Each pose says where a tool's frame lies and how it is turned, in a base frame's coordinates. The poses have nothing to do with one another.
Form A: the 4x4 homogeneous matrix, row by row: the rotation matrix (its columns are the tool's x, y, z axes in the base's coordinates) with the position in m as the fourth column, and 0 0 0 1 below. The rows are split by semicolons.
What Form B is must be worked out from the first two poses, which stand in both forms.
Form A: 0.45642 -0.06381 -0.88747 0.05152; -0.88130 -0.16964 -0.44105 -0.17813; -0.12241 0.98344 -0.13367 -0.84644; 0 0 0 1
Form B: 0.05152 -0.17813 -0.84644; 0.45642 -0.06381 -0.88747; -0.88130 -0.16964 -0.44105; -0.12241 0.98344 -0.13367
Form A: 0.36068 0.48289 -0.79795 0.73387; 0.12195 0.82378 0.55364 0.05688; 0.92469 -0.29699 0.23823 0.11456; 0 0 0 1
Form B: 0.73387 0.05688 0.11456; 0.36068 0.48289 -0.79795; 0.12195 0.82378 0.55364; 0.92469 -0.29699 0.23823
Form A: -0.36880 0.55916 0.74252 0.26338; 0.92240 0.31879 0.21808 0.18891; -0.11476 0.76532 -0.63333 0.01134; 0 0 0 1
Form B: 0.26338 0.18891 0.01134; -0.36880 0.55916 0.74252; 0.92240 0.31879 0.21808; -0.11476 0.76532 -0.63333
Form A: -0.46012 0.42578 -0.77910 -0.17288; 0.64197 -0.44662 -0.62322 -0.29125; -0.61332 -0.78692 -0.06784 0.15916; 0 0 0 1
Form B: -0.17288 -0.29125 0.15916; -0.46012 0.42578 -0.77910; 0.64197 -0.44662 -0.62322; -0.61332 -0.78692 -0.06784
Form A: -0.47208 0.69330 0.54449 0.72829; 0.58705 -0.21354 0.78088 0.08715; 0.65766 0.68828 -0.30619 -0.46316; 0 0 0 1
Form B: 0.72829 0.08715 -0.46316; -0.47208 0.69330 0.54449; 0.58705 -0.21354 0.78088; 0.65766 0.68828 -0.30619
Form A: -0.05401 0.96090 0.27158 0.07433; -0.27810 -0.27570 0.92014 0.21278; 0.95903 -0.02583 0.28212 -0.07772; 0 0 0 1
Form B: 0.07433 0.21278 -0.07772; -0.05401 0.96090 0.27158; -0.27810 -0.27570 0.92014; 0.95903 -0.02583 0.28212
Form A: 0.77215 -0.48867 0.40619 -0.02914; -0.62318 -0.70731 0.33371 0.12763; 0.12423 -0.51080 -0.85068 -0.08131; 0 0 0 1
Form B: -0.02914 0.12763 -0.08131; 0.77215 -0.48867 0.40619; -0.62318 -0.70731 0.33371; 0.12423 -0.51080 -0.85068
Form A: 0.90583 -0.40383 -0.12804 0.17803; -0.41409 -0.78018 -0.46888 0.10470; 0.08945 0.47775 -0.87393 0.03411; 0 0 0 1
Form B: 0.17803 0.10470 0.03411; 0.90583 -0.40383 -0.12804; -0.41409 -0.78018 -0.46888; 0.08945 0.47775 -0.87393
